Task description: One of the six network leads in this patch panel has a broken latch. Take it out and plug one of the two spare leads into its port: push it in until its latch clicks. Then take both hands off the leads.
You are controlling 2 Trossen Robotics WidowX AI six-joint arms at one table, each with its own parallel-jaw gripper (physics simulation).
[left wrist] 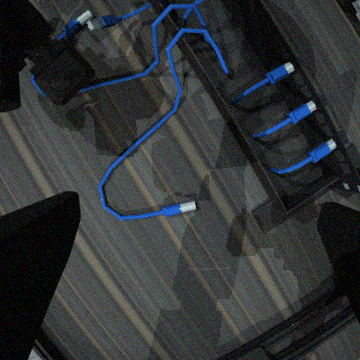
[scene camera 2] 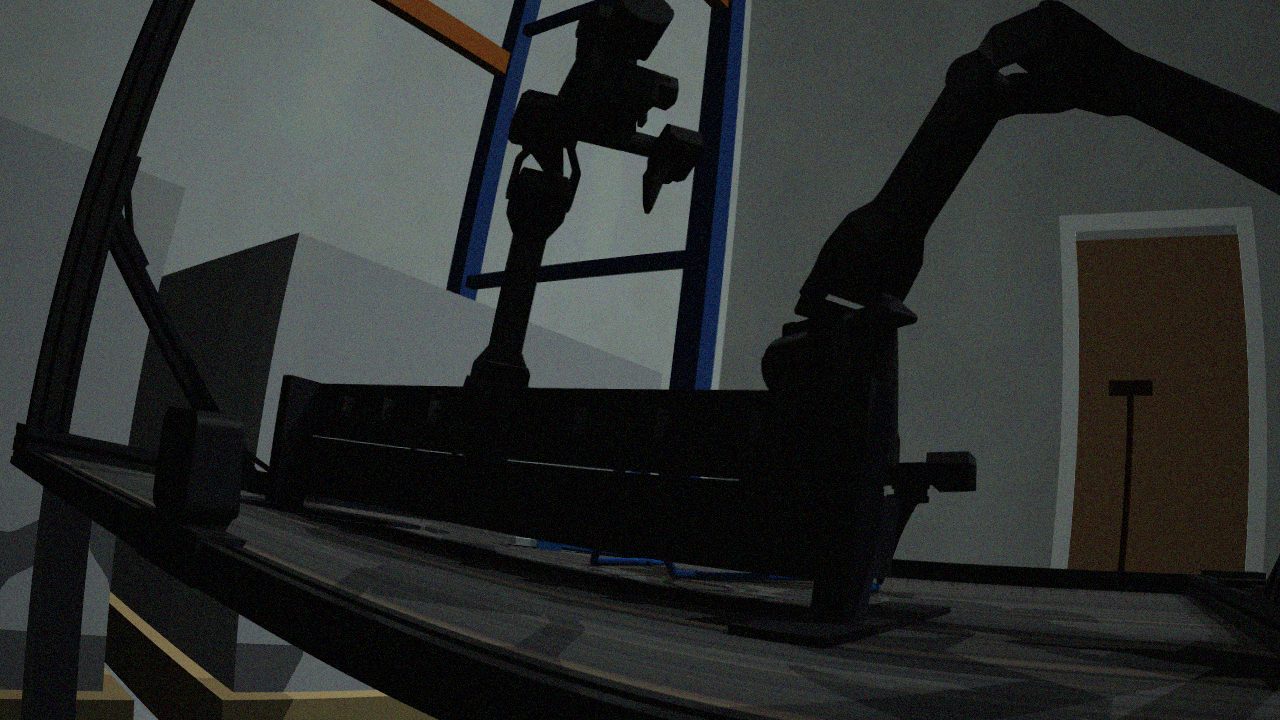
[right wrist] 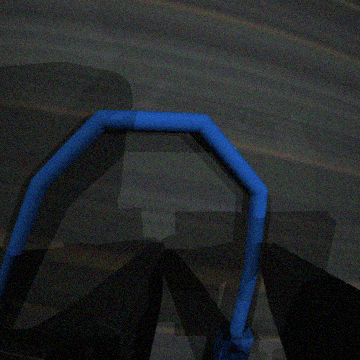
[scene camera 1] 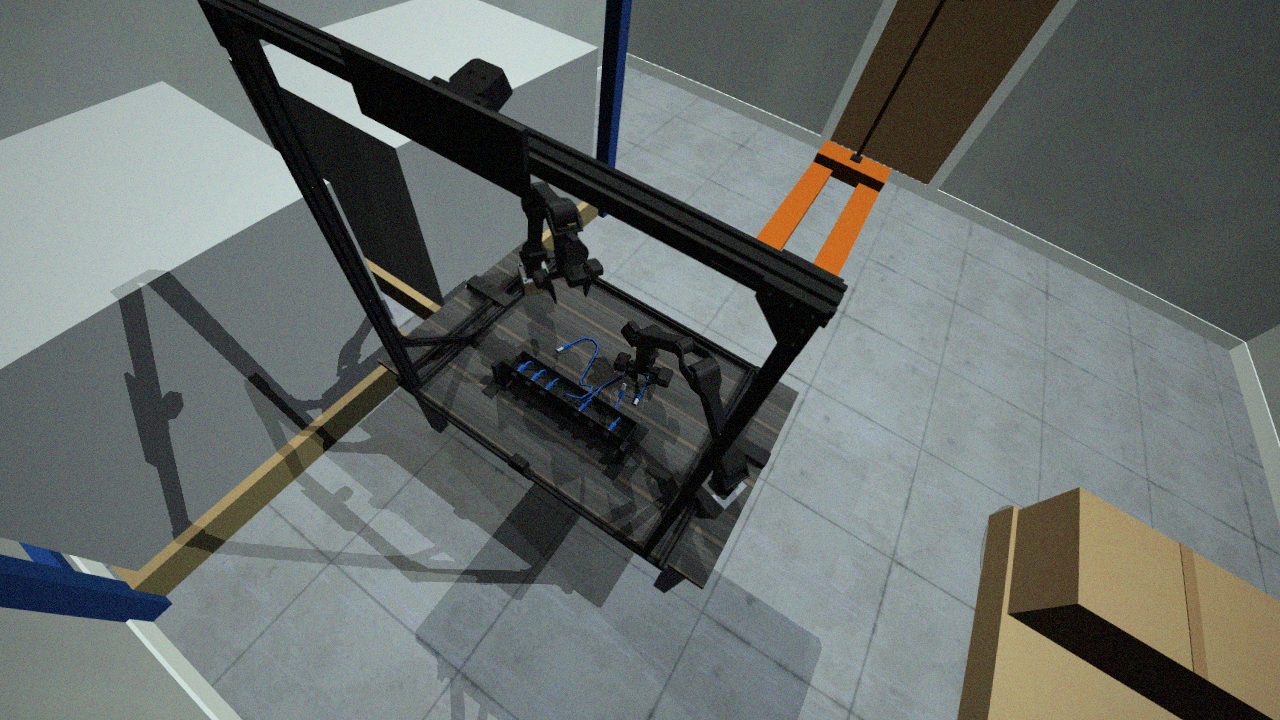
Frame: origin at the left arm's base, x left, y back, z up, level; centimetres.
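Seen in the pictures: left gripper, fingertip midpoint: (left wrist: 204,210) (scene camera 2: 603,200) (scene camera 1: 570,299); right gripper, fingertip midpoint: (left wrist: 51,55) (right wrist: 213,254) (scene camera 1: 641,383); right arm's base, origin of the base link: (scene camera 1: 722,484).
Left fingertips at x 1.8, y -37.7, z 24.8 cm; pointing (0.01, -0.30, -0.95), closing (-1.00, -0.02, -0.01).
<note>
Offsets run from my left fingertips to a thing's top centre. "pt": to the spot under its first point. Level surfaces: height alone.
The black patch panel {dx -7.1, dy -17.3, dz -20.8 cm} (scene camera 1: 580,426) (scene camera 2: 566,457) (left wrist: 296,186) lies across the wooden table. Three blue leads {dx -11.5, dy -12.7, dz -22.2 cm} (left wrist: 280,73) {dx -14.5, dy -8.4, dz -22.2 cm} (left wrist: 301,112) {dx -17.6, dy -4.0, dz -22.2 cm} (left wrist: 321,151) sit plugged in at one end, and more show along it in scene camera 1. A spare lead's plug {dx -0.4, dy +5.9, dz -30.4 cm} (scene camera 1: 563,347) (left wrist: 178,208) lies loose on the table. My left gripper (scene camera 1: 566,285) (left wrist: 204,210) is open and empty, high above that plug. My right gripper (scene camera 1: 639,399) (right wrist: 213,254) is low by the panel's other end, partly open. A blue cable {pt dx +21.0, dy -16.4, dz -31.2 cm} (right wrist: 250,250) runs between its fingers. Two loose plugs {pt dx +15.6, dy -21.3, dz -30.9 cm} (left wrist: 82,18) {pt dx +11.3, dy -18.4, dz -26.1 cm} (left wrist: 101,22) lie beside it.
A black gantry frame (scene camera 1: 680,222) spans the table, with a post (scene camera 1: 780,343) at the right. The dark wooden table top {dz -31.7 cm} (scene camera 1: 680,457) ends in a black rim. A blue post (scene camera 1: 612,79) stands behind.
</note>
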